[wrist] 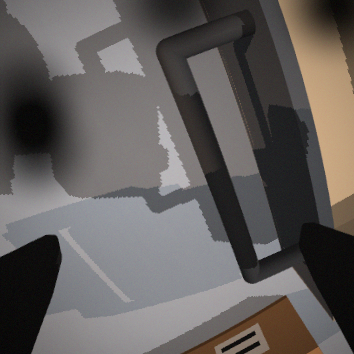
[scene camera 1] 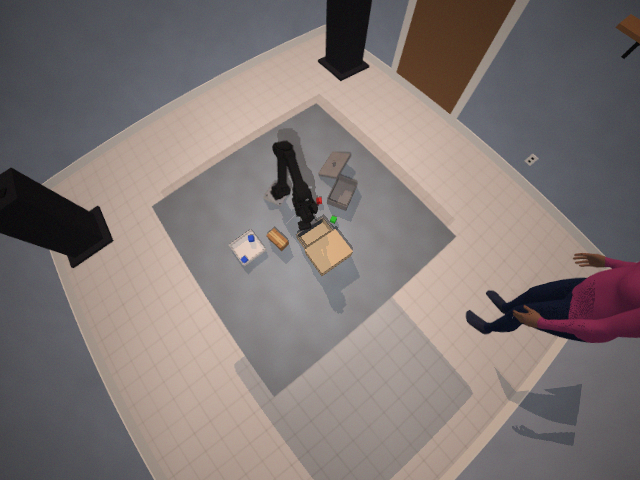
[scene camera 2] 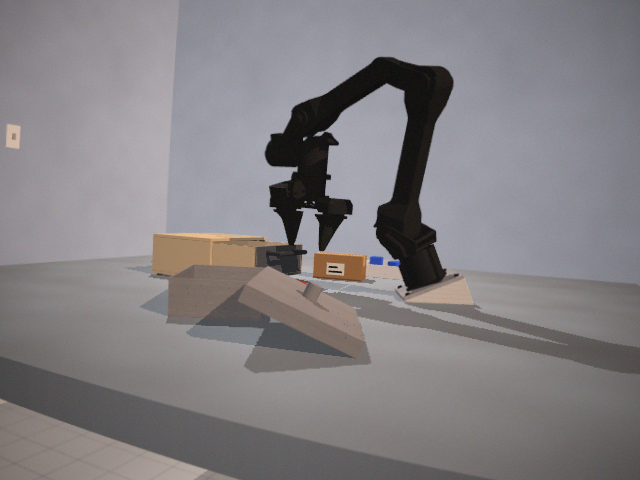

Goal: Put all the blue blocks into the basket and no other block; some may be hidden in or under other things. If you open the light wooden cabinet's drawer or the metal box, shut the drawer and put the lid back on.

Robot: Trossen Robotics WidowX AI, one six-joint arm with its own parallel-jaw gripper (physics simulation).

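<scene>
My gripper is open and empty, pointing down near the dark handle of the drawer. In the wrist view the handle runs aslant, its near end beside the right finger. The drawer stands open from the light wooden cabinet; no block shows in its visible part. Two blue blocks, one and another, are in the white basket. The metal box is uncovered; its lid leans tilted against it.
A brown carton stands between cabinet and basket. A red block lies near the metal box. A green block lies between the metal box and the drawer.
</scene>
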